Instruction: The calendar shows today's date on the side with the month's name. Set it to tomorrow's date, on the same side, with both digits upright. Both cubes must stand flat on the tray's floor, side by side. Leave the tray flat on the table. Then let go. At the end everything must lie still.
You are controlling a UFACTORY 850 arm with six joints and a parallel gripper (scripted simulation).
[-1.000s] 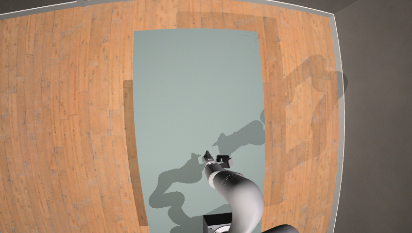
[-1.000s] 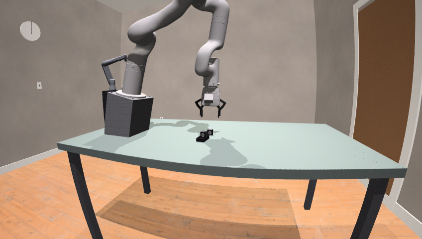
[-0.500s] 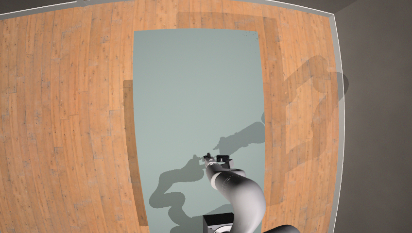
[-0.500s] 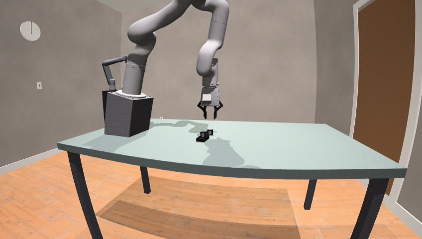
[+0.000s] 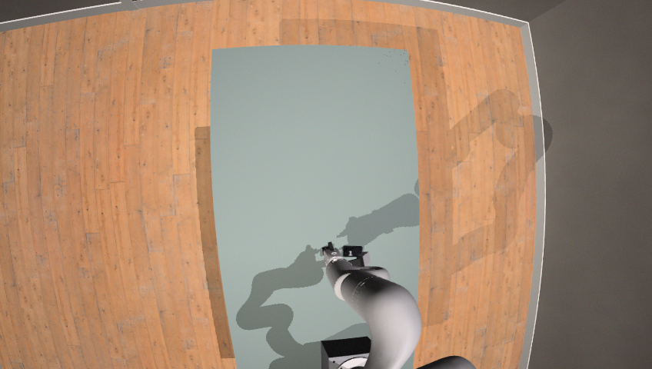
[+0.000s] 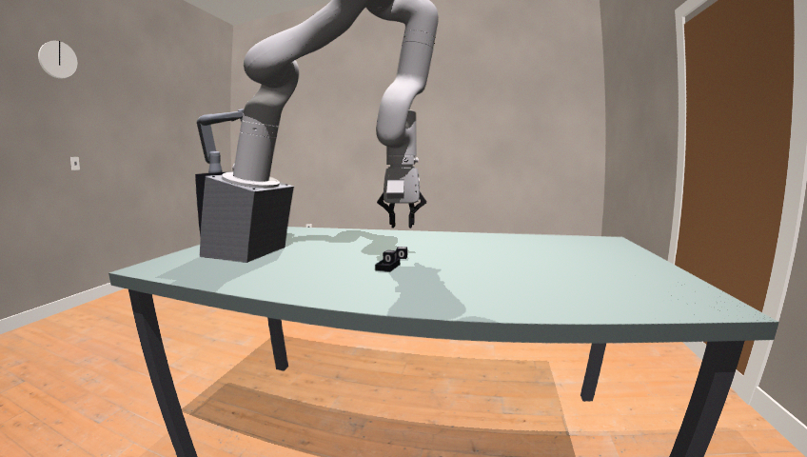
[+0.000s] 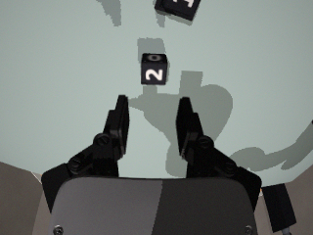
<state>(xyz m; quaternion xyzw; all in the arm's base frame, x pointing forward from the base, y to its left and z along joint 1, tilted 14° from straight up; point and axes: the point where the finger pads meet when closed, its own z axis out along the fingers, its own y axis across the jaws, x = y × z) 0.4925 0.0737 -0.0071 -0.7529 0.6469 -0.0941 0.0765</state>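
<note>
My gripper is now 9 cm above the black cube. The rest, counted from my hand: black tray: 1 cm behind, 11 cm to the right, 10 cm below.
</note>
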